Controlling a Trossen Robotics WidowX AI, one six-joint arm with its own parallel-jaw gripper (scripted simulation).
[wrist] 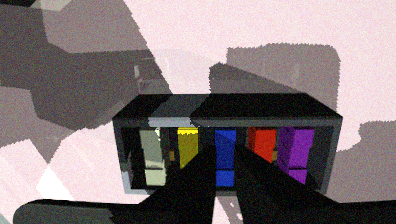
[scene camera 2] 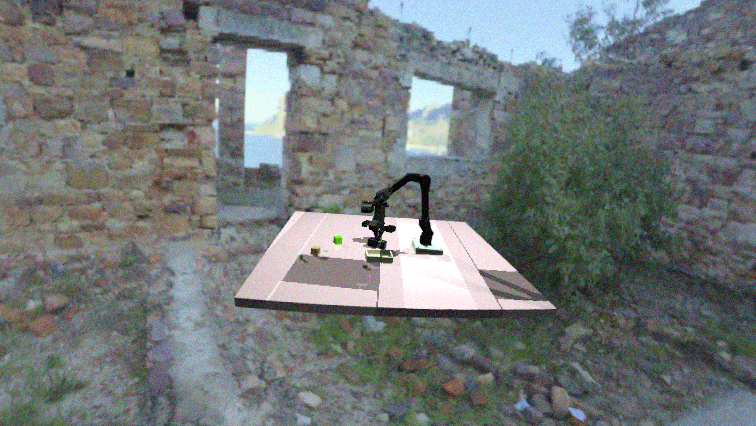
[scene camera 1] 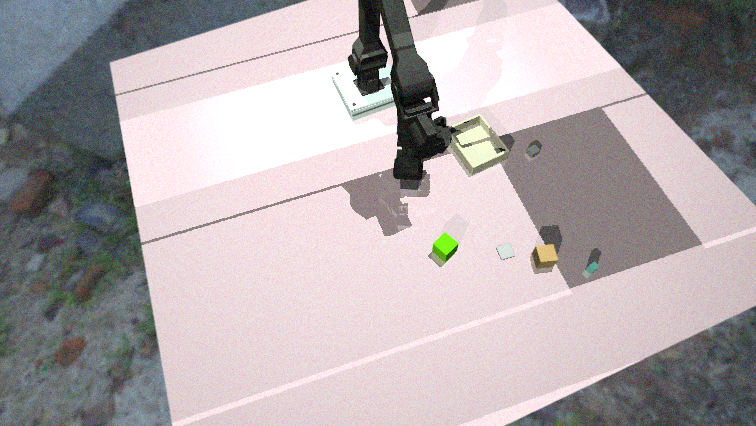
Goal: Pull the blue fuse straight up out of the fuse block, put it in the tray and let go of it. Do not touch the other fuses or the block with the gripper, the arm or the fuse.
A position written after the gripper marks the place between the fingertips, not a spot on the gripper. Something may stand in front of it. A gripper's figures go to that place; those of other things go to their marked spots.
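Gripper (wrist: 224,153), 11 cm from the lens. Blue fuse (wrist: 225,137), 10 cm from the lens.
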